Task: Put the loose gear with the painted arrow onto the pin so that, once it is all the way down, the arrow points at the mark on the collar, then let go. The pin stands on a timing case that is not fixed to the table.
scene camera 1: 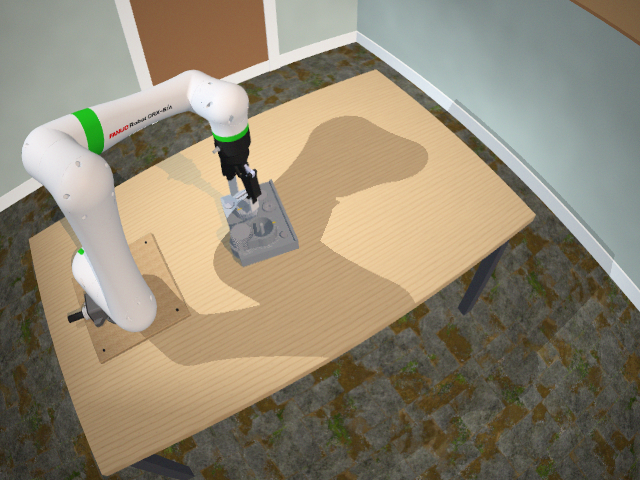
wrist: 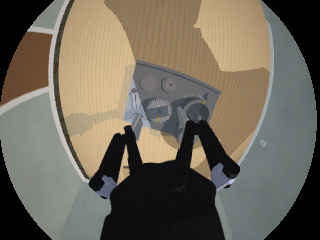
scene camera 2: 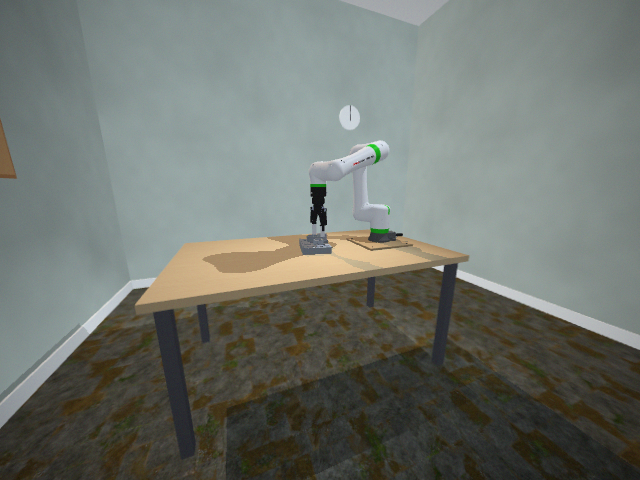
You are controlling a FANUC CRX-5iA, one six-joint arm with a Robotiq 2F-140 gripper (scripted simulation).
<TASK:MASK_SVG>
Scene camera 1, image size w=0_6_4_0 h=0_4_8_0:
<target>my gripper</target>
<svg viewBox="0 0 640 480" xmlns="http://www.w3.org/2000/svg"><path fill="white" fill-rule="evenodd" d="M218 153L222 175L226 176L231 196L233 197L239 192L237 175L238 178L241 178L248 194L246 198L249 201L250 211L254 212L259 207L258 197L262 193L257 178L257 170L252 170L247 161L249 148L237 156L222 156Z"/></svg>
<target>grey timing case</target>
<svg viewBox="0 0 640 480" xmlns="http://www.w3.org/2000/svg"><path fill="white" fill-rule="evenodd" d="M272 179L259 184L260 189L267 192L267 197L262 201L258 201L258 213L256 217L248 221L240 219L235 208L237 203L248 196L245 193L238 199L235 198L245 189L239 191L233 197L231 194L220 197L229 228L231 229L230 247L233 255L240 259L243 267L299 248L298 238ZM281 232L286 231L288 233L288 237L282 238ZM266 201L276 203L276 209L273 212L265 212L263 210L263 204ZM224 204L226 201L233 201L234 206L231 209L226 209Z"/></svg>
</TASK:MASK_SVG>
